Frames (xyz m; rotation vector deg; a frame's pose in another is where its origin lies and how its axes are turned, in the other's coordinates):
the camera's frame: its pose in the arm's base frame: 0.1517 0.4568 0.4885 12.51 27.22 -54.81
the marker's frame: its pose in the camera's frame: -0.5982 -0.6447 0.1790 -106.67 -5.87 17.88
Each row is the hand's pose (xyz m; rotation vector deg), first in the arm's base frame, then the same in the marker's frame.
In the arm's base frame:
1: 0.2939 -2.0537 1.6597 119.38 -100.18 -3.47
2: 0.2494 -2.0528 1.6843 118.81 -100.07 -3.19
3: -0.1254 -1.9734 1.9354 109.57 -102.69 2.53
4: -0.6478 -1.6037 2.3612 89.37 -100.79 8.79
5: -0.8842 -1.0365 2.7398 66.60 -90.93 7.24
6: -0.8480 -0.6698 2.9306 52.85 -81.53 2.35
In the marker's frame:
1: 1.4061 -1.7065 -1.6645 -81.33 67.53 9.43
2: 1.3638 -1.6999 -1.6918 -81.55 68.09 9.48
3: 0.9433 -1.6604 -1.8692 -80.59 77.57 11.70
4: 0.1784 -1.5994 -1.9145 -84.57 96.24 17.17
5: -0.4860 -1.6164 -1.6329 -97.39 114.54 26.77
6: -0.7683 -1.6939 -1.3388 -110.09 123.32 35.25

